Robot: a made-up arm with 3 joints. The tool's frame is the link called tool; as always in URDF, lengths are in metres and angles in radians. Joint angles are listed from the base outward. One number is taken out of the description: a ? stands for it. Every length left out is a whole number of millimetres.
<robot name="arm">
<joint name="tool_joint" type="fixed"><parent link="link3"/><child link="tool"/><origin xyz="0.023 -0.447 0" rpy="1.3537 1.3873 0.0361"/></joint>
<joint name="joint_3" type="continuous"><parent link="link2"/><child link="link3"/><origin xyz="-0.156 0.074 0" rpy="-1.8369 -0.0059 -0.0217"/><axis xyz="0 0 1"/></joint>
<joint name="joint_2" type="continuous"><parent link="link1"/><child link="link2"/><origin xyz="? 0.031 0" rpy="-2.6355 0.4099 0.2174"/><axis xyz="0 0 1"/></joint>
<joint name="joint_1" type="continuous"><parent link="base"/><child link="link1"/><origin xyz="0.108 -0.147 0.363" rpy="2.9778 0.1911 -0.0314"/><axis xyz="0 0 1"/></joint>
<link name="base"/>
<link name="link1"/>
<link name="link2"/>
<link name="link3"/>
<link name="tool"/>
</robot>
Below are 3 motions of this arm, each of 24 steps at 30 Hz.
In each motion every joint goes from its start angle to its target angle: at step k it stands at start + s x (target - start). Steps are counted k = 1, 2, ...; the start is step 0. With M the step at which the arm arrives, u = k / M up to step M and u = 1 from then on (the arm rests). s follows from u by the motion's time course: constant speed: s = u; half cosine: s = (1 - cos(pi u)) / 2; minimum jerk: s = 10 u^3 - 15 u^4 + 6 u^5.
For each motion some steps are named. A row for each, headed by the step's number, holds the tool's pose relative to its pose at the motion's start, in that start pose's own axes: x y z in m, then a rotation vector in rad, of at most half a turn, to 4 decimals.
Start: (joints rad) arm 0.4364 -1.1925 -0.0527
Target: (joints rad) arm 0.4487 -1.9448 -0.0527
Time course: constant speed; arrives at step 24
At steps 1, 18, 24:
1: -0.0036 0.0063 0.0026 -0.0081 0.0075 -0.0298
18: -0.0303 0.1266 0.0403 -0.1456 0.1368 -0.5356
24: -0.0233 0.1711 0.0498 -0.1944 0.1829 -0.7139

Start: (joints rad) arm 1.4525 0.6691 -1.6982
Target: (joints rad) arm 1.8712 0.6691 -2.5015
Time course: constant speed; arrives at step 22
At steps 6, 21, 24:
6: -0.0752 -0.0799 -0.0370 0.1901 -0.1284 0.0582
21: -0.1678 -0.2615 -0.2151 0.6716 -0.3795 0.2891
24: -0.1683 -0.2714 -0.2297 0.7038 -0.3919 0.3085

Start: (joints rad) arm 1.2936 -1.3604 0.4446
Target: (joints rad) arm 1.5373 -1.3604 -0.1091
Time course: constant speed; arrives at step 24
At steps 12, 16, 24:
12: -0.0107 -0.1294 -0.0568 0.3157 0.0396 -0.0825
16: -0.0199 -0.1675 -0.0839 0.4196 0.0489 -0.1161
24: -0.0473 -0.2327 -0.1477 0.6250 0.0608 -0.1919

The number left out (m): -0.107
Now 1 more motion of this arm.
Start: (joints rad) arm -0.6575 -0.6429 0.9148
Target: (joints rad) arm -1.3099 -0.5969 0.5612
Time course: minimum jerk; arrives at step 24
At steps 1, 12, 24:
1: -0.0001 0.0000 0.0000 0.0000 -0.0004 0.0002
12: -0.0440 -0.0394 0.0112 0.0185 -0.2863 0.1667
24: -0.0624 -0.0815 0.0205 0.0356 -0.5363 0.3847

